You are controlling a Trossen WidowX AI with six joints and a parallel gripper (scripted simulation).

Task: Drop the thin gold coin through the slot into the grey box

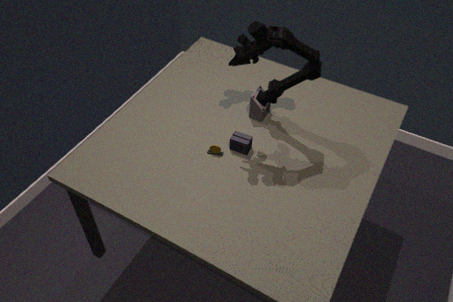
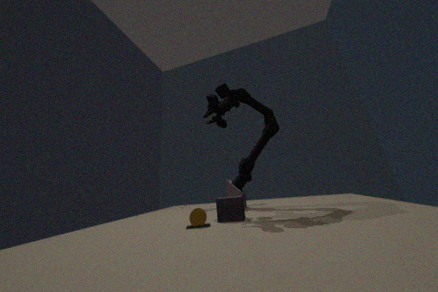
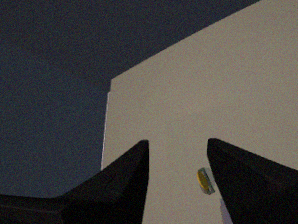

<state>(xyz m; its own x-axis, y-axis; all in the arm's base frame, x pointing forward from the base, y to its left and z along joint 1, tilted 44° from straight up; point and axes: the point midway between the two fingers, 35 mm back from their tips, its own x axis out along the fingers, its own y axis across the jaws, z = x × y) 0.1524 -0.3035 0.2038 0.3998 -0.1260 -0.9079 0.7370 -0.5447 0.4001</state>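
My gripper tip is now 40 cm above the gold coin, 15 cm short of it and 1 cm to the left of it.
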